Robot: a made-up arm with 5 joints.
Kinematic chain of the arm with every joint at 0, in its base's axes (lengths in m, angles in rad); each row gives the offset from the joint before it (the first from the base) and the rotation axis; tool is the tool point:
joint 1: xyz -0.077 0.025 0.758 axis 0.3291 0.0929 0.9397
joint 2: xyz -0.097 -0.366 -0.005 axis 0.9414 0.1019 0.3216
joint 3: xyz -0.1 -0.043 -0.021 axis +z
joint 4: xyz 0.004 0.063 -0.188 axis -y
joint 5: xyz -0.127 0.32 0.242 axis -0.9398 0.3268 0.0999
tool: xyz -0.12 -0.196 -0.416
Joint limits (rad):
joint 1: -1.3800..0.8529
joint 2: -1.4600..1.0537
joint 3: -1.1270..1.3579
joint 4: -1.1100..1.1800
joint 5: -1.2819..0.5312
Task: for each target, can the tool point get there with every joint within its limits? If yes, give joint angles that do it. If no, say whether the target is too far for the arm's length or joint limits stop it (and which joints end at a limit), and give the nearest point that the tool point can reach.
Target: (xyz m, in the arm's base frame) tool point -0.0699 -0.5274 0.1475
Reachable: yes | joints 0.6078 -0.9915 0.0438 0.3557 -0.1559
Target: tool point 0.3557 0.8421 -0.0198
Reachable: no: joint limits stop it (at a limit: joint 1, joint 5) | nearest point -0.0363 0.5139 0.3277 | short by 0.618 m
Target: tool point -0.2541 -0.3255 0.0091
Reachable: yes | joints 0.1842 -1.2217 0.1597 -0.4429 -1.0973
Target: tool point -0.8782 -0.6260 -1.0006
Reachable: no: too far | nearest point -0.5017 -0.4745 0.0182 | short by 1.097 m
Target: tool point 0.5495 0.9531 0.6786
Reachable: no: joint limits stop it (at a limit: joint 1, joint 5) | nearest point 0.0784 0.5760 0.7097 | short by 0.604 m
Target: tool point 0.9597 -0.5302 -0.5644
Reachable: no: too far | nearest point 0.4337 -0.2824 0.0687 | short by 0.860 m
